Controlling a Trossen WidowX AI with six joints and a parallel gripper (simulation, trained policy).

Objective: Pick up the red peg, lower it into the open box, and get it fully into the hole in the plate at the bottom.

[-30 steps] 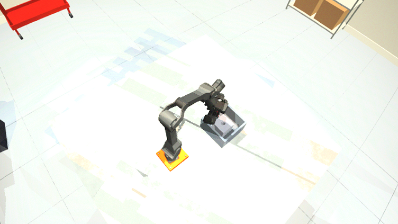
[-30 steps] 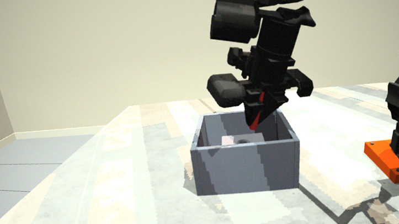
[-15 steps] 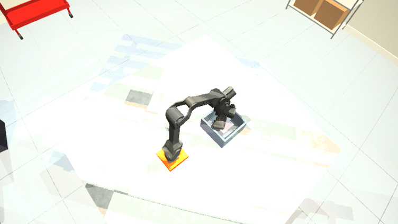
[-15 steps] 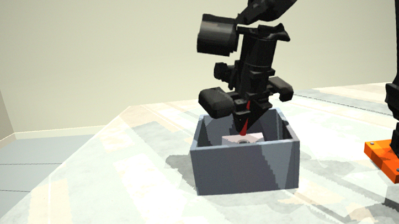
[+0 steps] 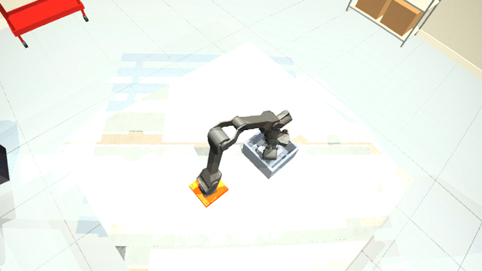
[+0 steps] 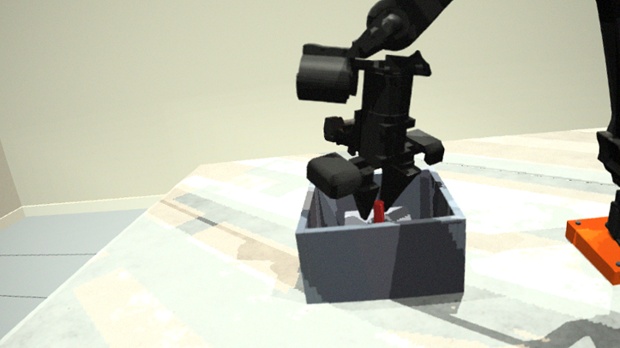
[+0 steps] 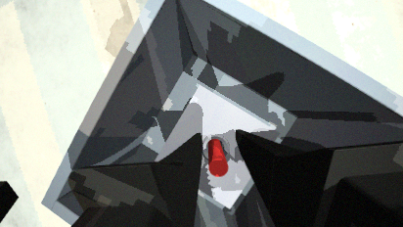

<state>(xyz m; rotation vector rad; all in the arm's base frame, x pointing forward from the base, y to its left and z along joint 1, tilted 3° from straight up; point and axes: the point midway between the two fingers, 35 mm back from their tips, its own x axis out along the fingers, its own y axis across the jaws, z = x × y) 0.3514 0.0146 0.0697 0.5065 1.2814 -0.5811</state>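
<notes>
The red peg is 10 mm behind my gripper tip, 10 mm to the left of it and 20 mm below it. Also, from my gripper tip: grey box (10 mm behind, 10 mm to the left, 40 mm below).
</notes>
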